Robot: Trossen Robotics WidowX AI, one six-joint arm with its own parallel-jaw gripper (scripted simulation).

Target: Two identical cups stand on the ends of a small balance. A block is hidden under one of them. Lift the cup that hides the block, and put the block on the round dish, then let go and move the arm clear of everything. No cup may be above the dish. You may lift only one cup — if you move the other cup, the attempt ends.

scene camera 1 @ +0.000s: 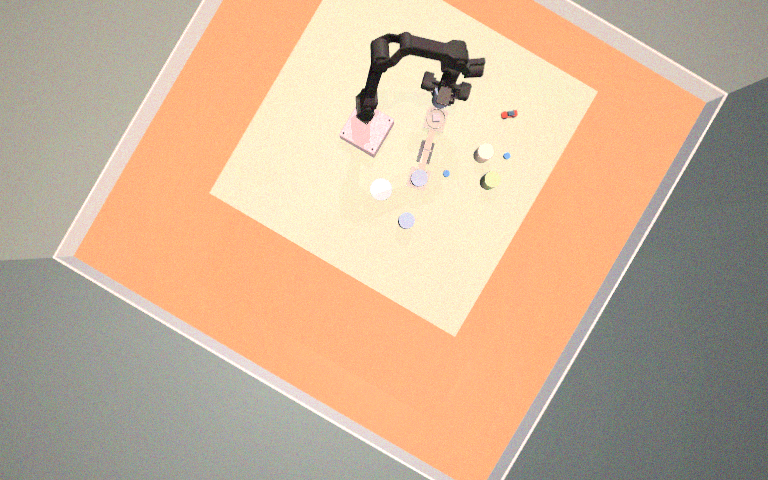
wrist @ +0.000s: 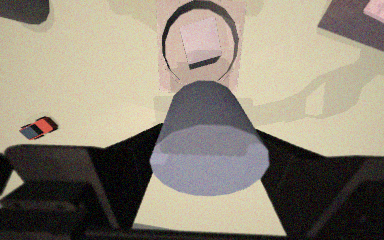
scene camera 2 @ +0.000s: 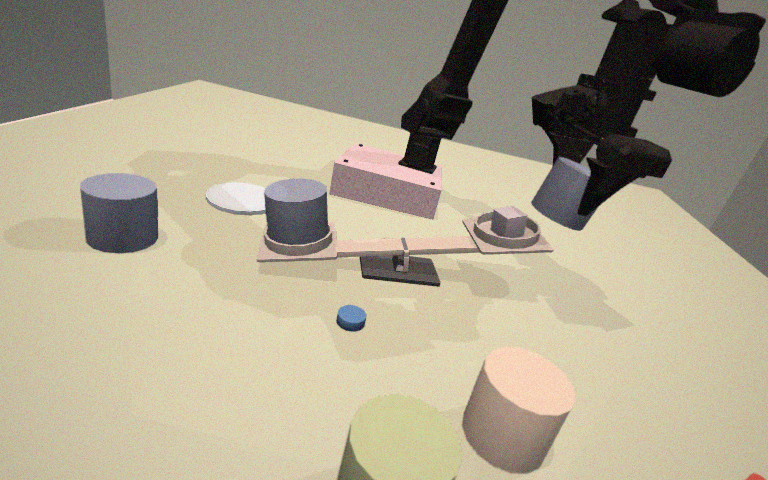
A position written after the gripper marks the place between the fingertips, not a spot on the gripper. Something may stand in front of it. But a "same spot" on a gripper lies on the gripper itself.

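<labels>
The gripper can be seen in the wrist view, in scene camera 1 and in scene camera 2 [567, 202]. On the gripper, [wrist: 63, 184] and [scene camera 1: 457, 94] are the same spot.
</labels>
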